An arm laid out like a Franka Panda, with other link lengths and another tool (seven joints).
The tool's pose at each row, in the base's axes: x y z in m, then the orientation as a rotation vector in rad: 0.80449 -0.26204 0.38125 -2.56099 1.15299 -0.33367; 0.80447 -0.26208 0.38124 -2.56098 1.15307 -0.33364; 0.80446 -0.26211 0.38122 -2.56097 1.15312 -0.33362; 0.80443 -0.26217 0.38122 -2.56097 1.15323 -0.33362; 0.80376 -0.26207 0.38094 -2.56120 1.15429 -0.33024; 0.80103 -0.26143 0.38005 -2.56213 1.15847 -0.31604; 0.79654 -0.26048 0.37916 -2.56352 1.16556 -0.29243; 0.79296 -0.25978 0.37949 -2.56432 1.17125 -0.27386; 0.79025 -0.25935 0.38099 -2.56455 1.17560 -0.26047; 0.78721 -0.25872 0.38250 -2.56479 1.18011 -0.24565; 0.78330 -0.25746 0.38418 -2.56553 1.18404 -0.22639; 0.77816 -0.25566 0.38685 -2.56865 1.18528 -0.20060; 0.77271 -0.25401 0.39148 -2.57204 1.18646 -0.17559; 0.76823 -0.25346 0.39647 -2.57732 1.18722 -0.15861
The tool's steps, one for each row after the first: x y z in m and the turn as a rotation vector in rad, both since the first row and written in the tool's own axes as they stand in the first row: 0.00002 0.00004 0.00000 -0.00003 0.00000 0.00005; 0.00003 0.00008 0.00000 -0.00005 0.00000 0.00009; 0.00006 0.00013 -0.00002 -0.00009 0.00002 0.00015; -0.00048 0.00063 0.00004 -0.00135 -0.00190 0.00109; -0.00280 0.00243 0.00007 -0.00653 -0.01005 0.00489; -0.00651 0.00524 -0.00044 -0.01521 -0.02354 0.01132; -0.00933 0.00712 -0.00181 -0.02195 -0.03412 0.01654; -0.01129 0.00815 -0.00402 -0.02670 -0.04174 0.02056; -0.01362 0.00927 -0.00631 -0.03187 -0.05023 0.02484; -0.01697 0.01053 -0.00894 -0.03824 -0.06162 0.02910; -0.02144 0.01192 -0.01279 -0.04705 -0.07729 0.03165; -0.02584 0.01289 -0.01858 -0.05606 -0.09231 0.03394; -0.02875 0.01374 -0.02459 -0.06472 -0.10164 0.03431
